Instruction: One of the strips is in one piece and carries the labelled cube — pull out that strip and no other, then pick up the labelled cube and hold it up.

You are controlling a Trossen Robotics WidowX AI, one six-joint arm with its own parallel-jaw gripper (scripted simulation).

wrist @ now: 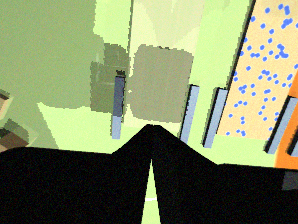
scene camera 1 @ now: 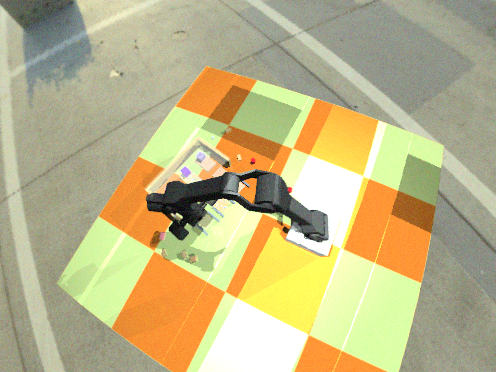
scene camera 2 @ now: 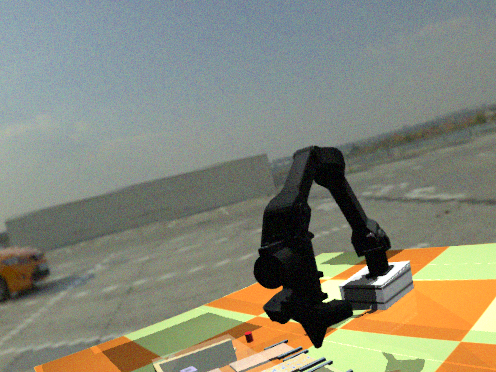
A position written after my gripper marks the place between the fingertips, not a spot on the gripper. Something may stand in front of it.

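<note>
Nothing is held by my gripper (scene camera 2: 318, 347), and it is shut. The wrist view shows me the gripper (wrist: 152, 131) as well.
</note>
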